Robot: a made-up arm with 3 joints. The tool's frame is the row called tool.
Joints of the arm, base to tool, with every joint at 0 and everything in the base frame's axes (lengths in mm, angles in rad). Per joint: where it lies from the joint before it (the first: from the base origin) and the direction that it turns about. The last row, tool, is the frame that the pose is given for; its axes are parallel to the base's.
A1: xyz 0 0 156.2 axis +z
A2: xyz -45 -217 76.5 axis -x
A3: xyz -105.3 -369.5 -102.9 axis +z
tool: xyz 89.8 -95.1 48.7
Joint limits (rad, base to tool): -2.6..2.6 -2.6..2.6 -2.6..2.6
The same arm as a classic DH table. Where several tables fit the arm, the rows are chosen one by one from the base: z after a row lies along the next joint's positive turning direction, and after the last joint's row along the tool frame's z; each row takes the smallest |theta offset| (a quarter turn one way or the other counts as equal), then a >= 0, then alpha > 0; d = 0 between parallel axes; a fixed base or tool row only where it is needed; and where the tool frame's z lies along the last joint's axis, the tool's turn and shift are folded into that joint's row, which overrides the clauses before.
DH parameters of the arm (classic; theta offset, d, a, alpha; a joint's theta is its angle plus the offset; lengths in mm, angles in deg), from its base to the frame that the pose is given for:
A1: -90 232.7 217 90
A2: 0 150.3 369.5 -90
A3: 43.36 0 130.8 0
tool (fixed): 46.64 -54.2 0 0
Joint limits (deg, base to tool): -148.97..148.97 -148.97..148.97 -148.97..148.97

